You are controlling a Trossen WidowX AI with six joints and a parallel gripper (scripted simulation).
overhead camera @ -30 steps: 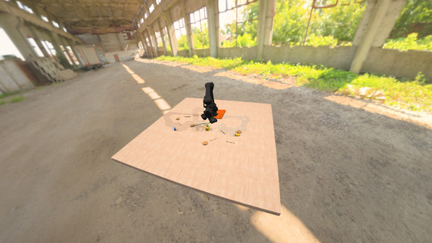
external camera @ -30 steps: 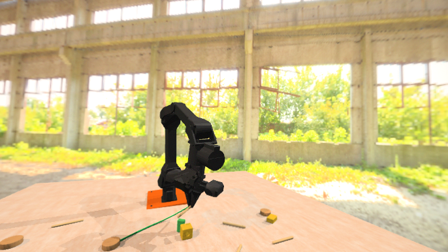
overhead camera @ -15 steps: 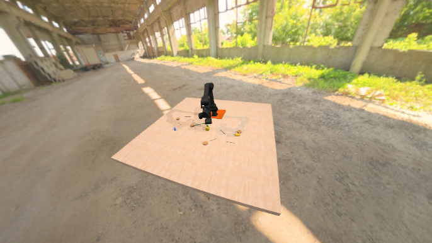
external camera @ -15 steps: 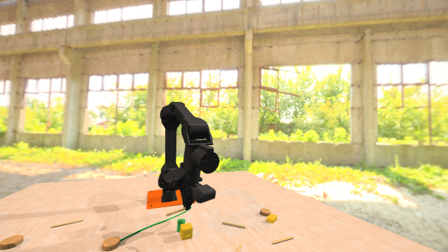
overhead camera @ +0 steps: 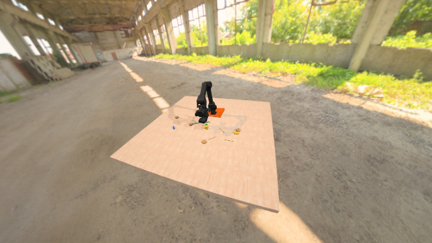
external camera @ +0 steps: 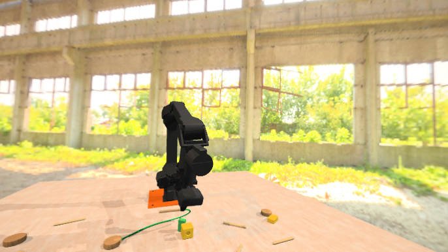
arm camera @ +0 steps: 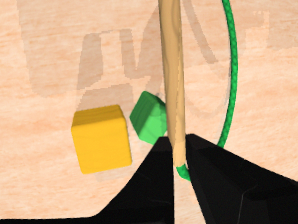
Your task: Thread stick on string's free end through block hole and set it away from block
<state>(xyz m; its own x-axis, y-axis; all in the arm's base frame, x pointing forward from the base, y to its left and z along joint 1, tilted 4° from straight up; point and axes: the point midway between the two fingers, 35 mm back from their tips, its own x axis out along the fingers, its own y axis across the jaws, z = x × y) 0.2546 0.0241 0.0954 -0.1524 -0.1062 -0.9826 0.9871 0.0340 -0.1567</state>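
The thin wooden stick is 10 mm to the right of my gripper tip. Round my gripper tip: small blue piece 120 mm ahead, 320 mm to the right, 50 mm below; small green block 40 mm below.
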